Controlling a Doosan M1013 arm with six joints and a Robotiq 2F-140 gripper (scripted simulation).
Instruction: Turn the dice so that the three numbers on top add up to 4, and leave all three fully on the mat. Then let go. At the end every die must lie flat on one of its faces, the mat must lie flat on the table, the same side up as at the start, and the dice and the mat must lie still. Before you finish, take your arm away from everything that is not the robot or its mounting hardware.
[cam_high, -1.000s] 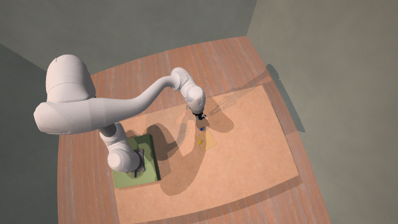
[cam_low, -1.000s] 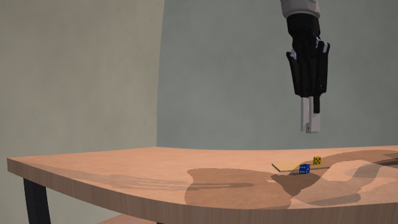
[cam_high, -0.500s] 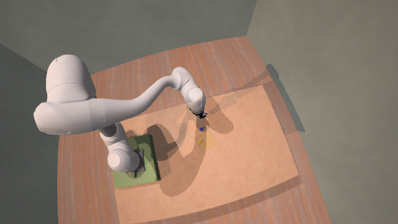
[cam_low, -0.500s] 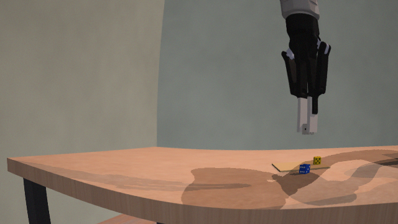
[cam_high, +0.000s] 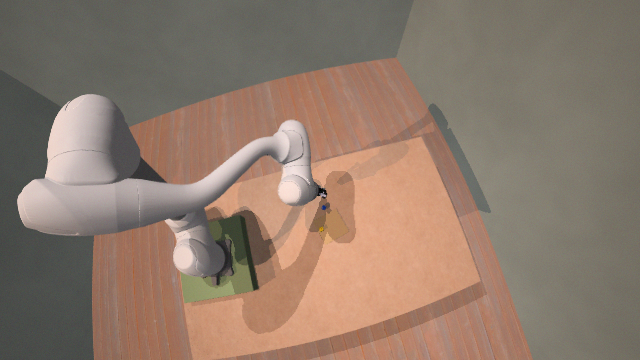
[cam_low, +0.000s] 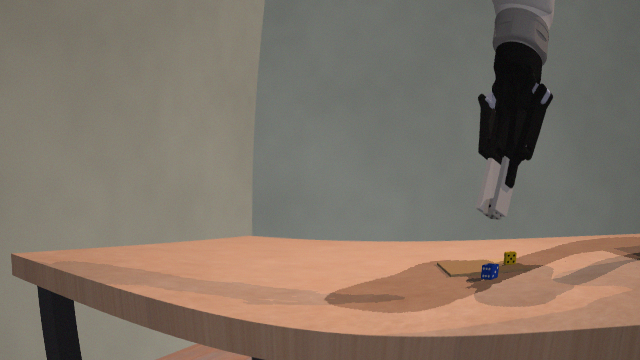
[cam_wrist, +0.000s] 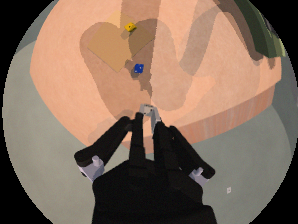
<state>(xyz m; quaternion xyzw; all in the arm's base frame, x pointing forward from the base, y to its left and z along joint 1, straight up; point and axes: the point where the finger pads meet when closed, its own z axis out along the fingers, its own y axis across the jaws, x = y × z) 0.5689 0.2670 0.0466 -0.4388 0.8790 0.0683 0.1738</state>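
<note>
The white die is 3 cm below my hand. Also, from my hand: yellow die (18 cm to the right, 11 cm below, 2 cm behind); tan mat (17 cm to the right, 12 cm below, 3 cm ahead); blue die (11 cm below, 7 cm to the right, 1 cm ahead).
</note>
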